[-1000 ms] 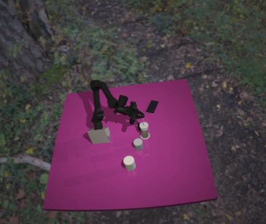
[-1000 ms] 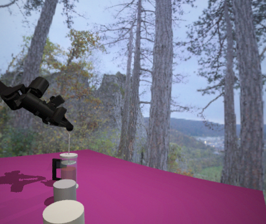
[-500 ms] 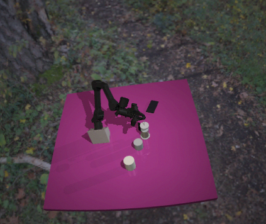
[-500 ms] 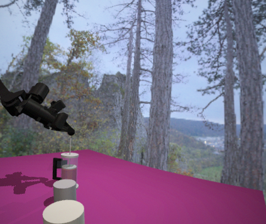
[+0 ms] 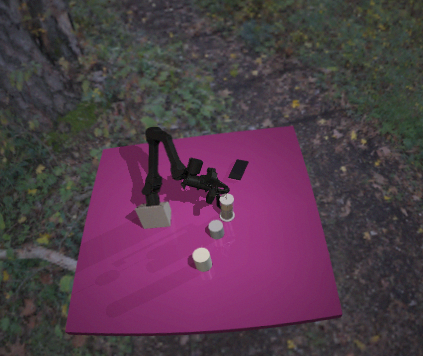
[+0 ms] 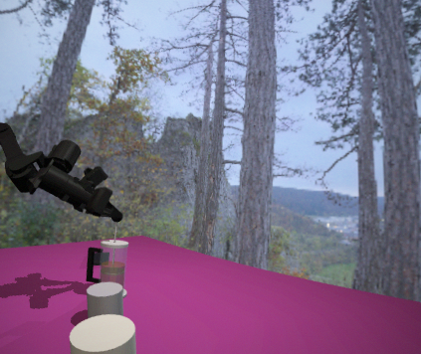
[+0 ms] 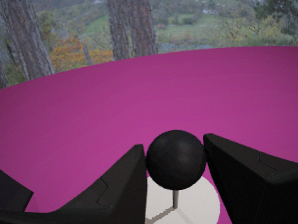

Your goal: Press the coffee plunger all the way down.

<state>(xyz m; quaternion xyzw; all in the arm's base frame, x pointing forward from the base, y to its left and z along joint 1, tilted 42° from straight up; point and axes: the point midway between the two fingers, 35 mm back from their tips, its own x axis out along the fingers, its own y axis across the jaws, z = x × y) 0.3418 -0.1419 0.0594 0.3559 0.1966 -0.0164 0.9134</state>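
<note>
My gripper tip is 2 cm past the coffee press, 2 cm to the right of it and 10 cm above it.
</note>
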